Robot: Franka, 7 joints.
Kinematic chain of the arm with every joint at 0, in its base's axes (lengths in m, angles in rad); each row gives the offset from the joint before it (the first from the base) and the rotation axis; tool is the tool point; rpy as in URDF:
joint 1: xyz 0 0 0.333 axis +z
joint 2: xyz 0 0 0 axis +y
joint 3: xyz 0 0 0.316 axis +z
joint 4: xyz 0.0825 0 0 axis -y
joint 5: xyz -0.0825 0 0.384 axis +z
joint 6: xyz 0 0 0 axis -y
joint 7: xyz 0.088 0 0 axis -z
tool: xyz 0 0 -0.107 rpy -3.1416 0 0
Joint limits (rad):
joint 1: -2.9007..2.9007
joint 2: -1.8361..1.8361
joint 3: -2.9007..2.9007
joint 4: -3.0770..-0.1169
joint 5: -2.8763..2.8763
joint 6: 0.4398..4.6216
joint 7: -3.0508..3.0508
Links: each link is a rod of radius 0.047 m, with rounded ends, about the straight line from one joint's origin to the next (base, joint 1, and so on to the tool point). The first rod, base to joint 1, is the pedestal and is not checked.
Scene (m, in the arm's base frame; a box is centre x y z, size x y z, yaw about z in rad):
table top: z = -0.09
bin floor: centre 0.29 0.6 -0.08 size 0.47 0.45 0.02 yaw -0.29
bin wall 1: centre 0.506 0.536 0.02 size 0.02 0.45 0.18 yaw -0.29
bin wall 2: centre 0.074 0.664 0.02 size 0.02 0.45 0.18 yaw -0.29
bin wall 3: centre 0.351 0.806 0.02 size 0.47 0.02 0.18 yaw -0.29
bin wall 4: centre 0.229 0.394 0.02 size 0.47 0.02 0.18 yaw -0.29
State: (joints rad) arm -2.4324 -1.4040 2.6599 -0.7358 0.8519 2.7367 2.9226
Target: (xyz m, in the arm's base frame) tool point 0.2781 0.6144 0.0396
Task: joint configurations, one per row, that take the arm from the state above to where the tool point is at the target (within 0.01 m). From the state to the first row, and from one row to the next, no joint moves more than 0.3 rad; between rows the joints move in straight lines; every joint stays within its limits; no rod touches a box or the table.
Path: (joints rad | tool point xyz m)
1: -2.2642 -1.1973 2.7102 -0.9875 0.8489 2.6388 2.9226 | 0.6658 0.4717 0.1999
2: -2.0960 -0.9907 2.7605 -1.2392 0.8459 2.5410 2.9226 | 0.5614 0.5465 0.2247
3: -1.9278 -0.7840 2.8108 -1.4909 0.8429 2.4431 2.9226 | 0.4288 0.5978 0.2450
4: -1.7596 -0.5773 2.8611 -1.7427 0.8399 2.3453 2.9226 | 0.2781 0.6144 0.2619
5: -1.7721 -0.8134 2.8809 -1.6291 0.8446 2.3909 2.9226 | 0.2811 0.6246 0.1535
6: -1.7846 -1.0494 2.9007 -1.5156 0.8493 2.4365 2.9226 | 0.2781 0.6144 0.0396

